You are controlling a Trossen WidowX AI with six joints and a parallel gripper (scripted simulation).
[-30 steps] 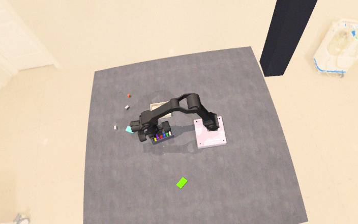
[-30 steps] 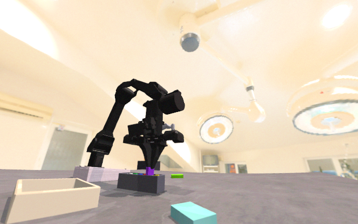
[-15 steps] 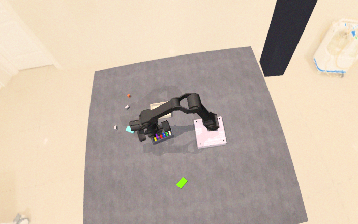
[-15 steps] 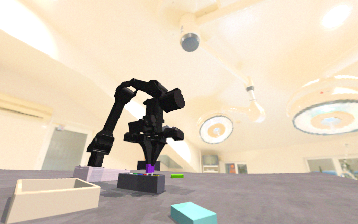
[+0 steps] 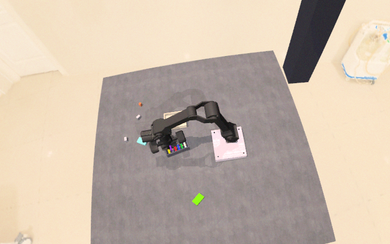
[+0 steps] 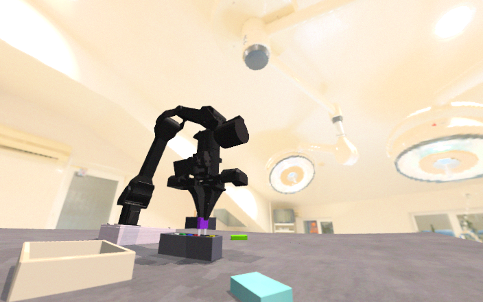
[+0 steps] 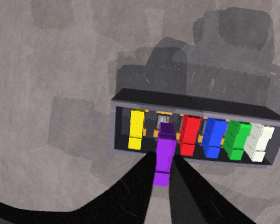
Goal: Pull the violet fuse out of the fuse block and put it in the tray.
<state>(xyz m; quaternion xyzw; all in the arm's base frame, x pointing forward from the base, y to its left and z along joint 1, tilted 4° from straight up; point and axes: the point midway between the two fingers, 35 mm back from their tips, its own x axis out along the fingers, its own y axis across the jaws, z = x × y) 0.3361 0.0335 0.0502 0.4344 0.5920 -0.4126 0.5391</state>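
My gripper tip is now 20 mm past the cream tray, 200 mm to the left of it and 70 mm above it. Round my gripper tip: green card 120 mm behind, 280 mm to the left, 60 mm below; then violet fuse 10 mm below; then cyan block 190 mm ahead, 80 mm to the right, 60 mm below.
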